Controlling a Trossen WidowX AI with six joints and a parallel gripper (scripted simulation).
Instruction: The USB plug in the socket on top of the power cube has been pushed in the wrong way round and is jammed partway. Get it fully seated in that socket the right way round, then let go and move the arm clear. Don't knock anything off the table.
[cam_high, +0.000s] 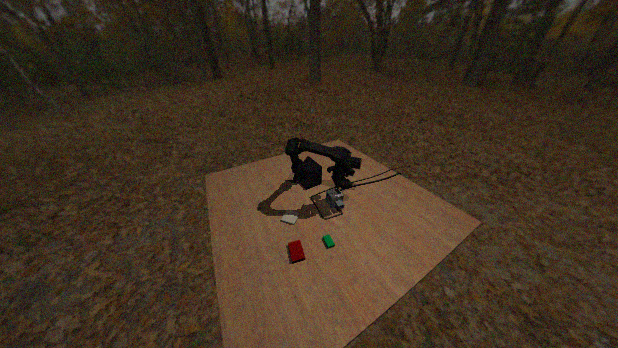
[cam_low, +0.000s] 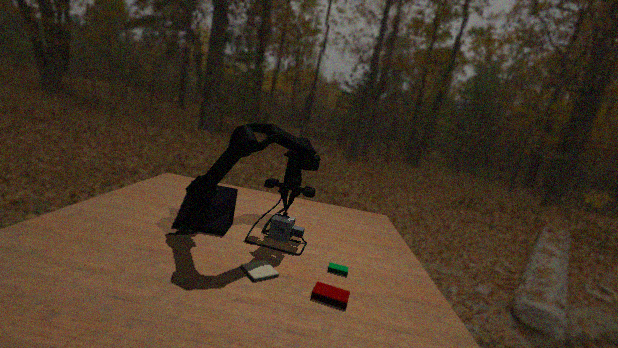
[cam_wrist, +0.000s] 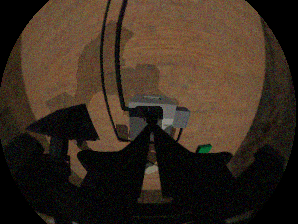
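The dark USB plug is 20 mm below my gripper tip. Also, from my gripper tip: white flat block: 300 mm to the right, 100 mm below, 10 mm behind; then green block: 220 mm ahead, 190 mm to the right, 100 mm below; then red block: 350 mm to the right, 200 mm ahead, 100 mm below.
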